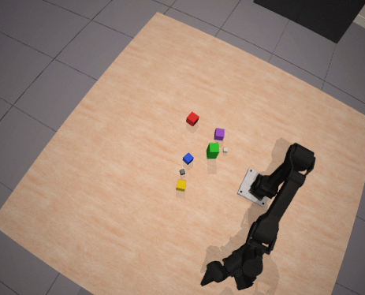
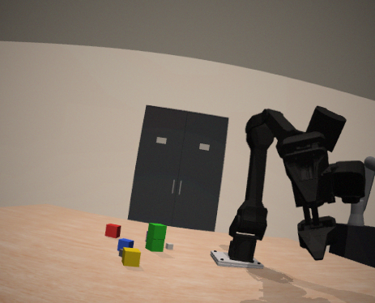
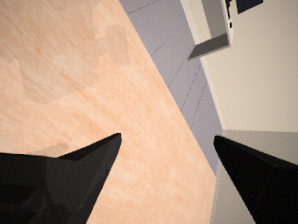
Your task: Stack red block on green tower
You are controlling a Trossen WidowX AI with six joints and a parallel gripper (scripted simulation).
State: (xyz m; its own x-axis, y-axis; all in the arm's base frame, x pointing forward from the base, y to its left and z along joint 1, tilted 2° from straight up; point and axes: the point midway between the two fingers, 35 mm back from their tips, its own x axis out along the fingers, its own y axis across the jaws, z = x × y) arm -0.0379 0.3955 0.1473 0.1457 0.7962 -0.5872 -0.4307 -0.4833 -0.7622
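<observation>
Now: the red block 44 cm ahead of my gripper tip, 49 cm to the right of it and 12 cm below it. From my gripper tip the other things lie so: blue block 34 cm ahead, 34 cm to the right, 12 cm below; then small grey cube 32 cm ahead, 29 cm to the right, 13 cm below; then yellow block 29 cm ahead, 24 cm to the right, 12 cm below.
</observation>
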